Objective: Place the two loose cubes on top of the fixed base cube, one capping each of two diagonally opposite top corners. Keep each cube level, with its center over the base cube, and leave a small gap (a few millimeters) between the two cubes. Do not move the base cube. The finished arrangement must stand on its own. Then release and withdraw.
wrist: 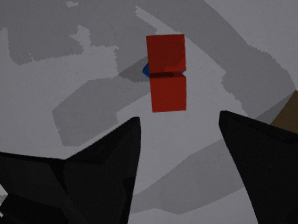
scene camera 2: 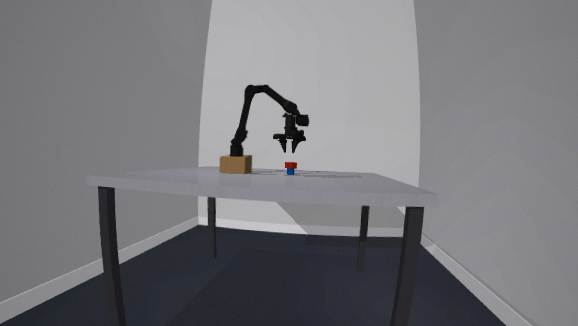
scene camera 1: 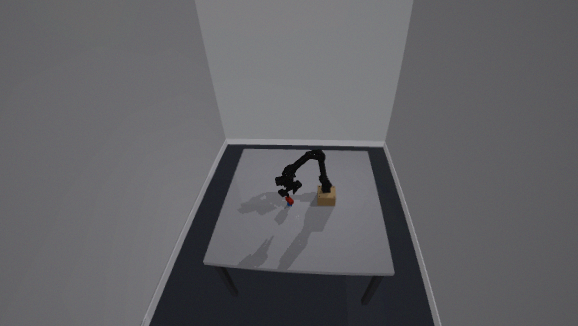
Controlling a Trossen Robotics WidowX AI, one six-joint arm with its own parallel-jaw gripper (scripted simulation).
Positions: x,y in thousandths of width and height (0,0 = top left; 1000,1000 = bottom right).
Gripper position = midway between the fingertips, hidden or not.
In view: my gripper (wrist: 609,538), a red cube (wrist: 559,239) and a red cube (wrist: 562,400).
